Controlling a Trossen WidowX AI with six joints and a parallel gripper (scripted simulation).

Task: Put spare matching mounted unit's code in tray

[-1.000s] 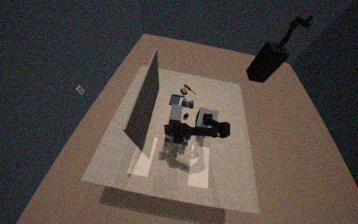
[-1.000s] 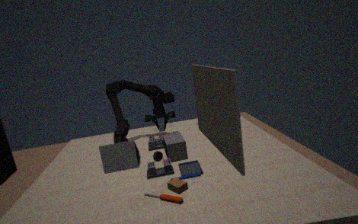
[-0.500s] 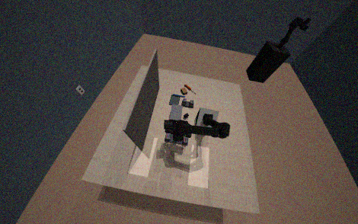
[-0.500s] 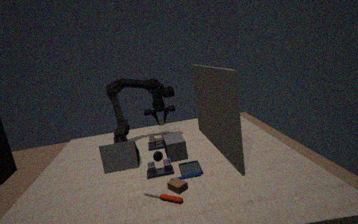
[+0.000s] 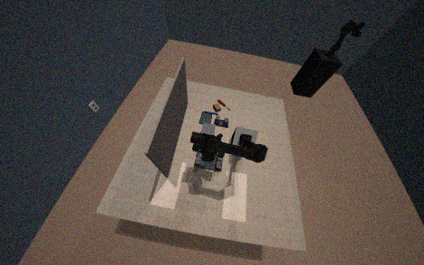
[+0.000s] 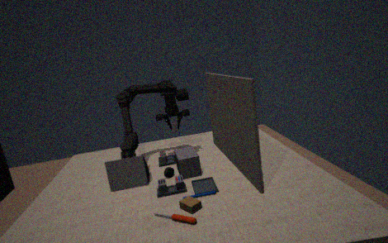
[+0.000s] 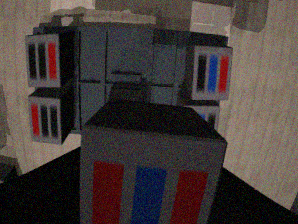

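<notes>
My gripper tip is now 40 cm to the left of the tray, 17 cm above it and 6 cm short of it. The rest, counted from my gripper tip: dark mounted unit (20 cm to the right, 12 cm below, 2 cm ahead); then dark spare block (3 cm above); then tall grey panel (25 cm ahead, 20 cm to the right, 5 cm above).
</notes>
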